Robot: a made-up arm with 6 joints.
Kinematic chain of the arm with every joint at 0, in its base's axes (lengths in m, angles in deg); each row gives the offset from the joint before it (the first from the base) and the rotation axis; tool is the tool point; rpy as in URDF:
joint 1: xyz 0 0 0.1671 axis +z
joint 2: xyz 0 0 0 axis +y
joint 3: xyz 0.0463 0 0.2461 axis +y
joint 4: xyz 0.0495 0 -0.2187 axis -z
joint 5: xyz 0 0 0 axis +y
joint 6: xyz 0.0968 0 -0.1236 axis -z
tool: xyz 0 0 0 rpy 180 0 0
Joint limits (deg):
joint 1: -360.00..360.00
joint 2: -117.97..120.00
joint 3: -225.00..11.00
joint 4: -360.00..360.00
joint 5: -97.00..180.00
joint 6: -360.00..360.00
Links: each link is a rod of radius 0.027 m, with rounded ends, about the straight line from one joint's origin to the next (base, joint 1, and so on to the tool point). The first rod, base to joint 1, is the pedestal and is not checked.
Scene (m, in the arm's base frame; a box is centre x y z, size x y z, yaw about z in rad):
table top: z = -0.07
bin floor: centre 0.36 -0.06 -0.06 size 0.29 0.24 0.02 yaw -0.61
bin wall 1: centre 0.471 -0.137 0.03 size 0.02 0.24 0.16 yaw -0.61
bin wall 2: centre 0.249 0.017 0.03 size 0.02 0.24 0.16 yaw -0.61
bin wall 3: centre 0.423 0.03 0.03 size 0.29 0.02 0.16 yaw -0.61
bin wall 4: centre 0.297 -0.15 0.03 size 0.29 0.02 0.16 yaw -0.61
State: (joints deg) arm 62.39 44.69 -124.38 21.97 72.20 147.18
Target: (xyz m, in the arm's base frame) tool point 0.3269 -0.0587 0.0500
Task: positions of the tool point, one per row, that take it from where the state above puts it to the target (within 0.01 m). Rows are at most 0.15 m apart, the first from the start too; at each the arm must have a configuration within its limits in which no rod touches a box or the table.
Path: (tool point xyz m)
1: 0.3150 0.4001 0.2076
2: 0.3737 0.2839 0.2021
3: 0.3941 0.1602 0.1999
4: 0.3769 0.0420 0.2017
5: 0.3269 -0.0587 0.2077
6: 0.3360 -0.0599 0.1293
7: 0.3269 -0.0587 0.0500

